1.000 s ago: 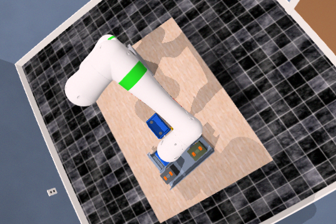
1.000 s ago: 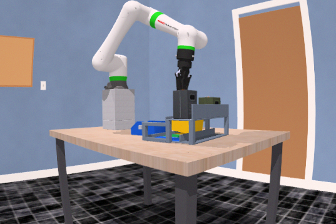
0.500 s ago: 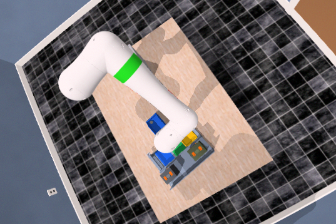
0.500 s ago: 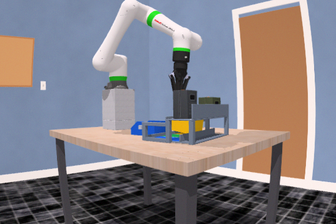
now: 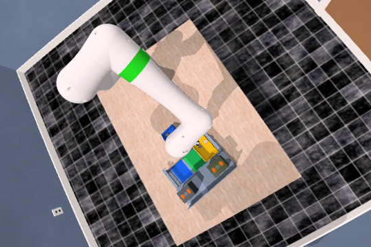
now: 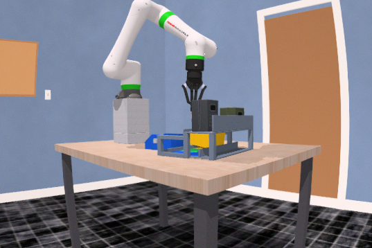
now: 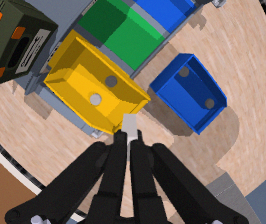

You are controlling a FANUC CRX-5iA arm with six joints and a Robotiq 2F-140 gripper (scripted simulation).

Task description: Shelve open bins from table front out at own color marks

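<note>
Right now my hand is 130 mm above the yellow bin, 50 mm short of it and 30 mm to the right of it. Round my hand: dark box 250 mm ahead, 160 mm to the right, 20 mm below; then blue bin 150 mm below, 120 mm to the right, 80 mm behind.
</note>
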